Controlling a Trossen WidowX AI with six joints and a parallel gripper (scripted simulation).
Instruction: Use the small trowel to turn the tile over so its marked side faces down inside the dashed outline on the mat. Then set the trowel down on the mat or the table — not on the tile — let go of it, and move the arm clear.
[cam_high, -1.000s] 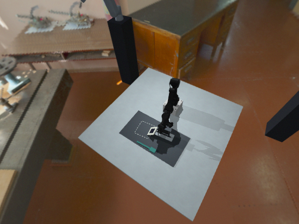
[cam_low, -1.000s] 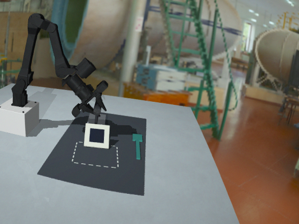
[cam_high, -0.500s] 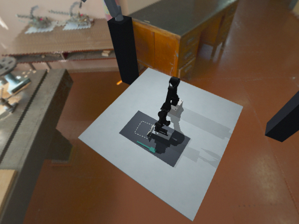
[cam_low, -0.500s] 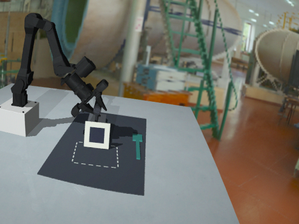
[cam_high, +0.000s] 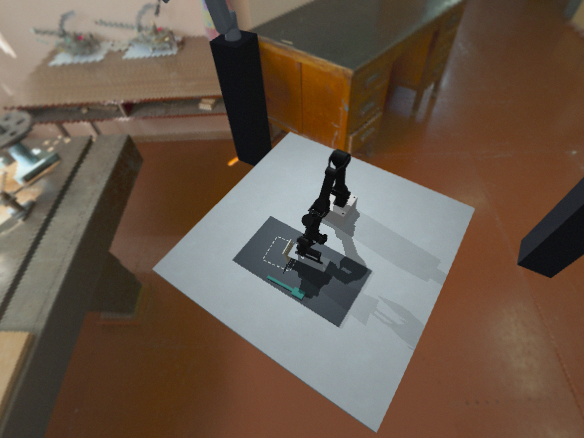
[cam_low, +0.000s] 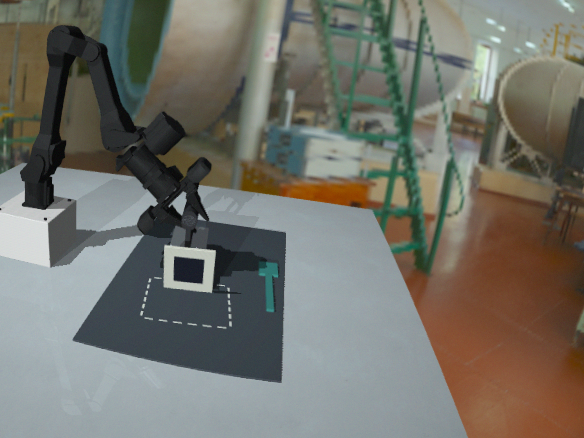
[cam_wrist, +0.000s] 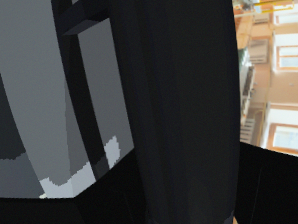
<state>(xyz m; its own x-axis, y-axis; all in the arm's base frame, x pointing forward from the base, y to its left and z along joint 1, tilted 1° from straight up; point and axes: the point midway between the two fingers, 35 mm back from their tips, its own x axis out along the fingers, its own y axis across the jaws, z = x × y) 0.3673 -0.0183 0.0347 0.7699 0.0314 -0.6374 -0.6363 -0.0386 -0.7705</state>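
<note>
Now: gripper tip 10 mm to the left of the dark mat and 120 mm above it. Round my gripper tip: teal trowel: 140 mm ahead, 100 mm below; then tile: 10 mm behind, 90 mm to the right, 50 mm below; then black-handled float: 30 mm behind, 10 mm below.
</note>
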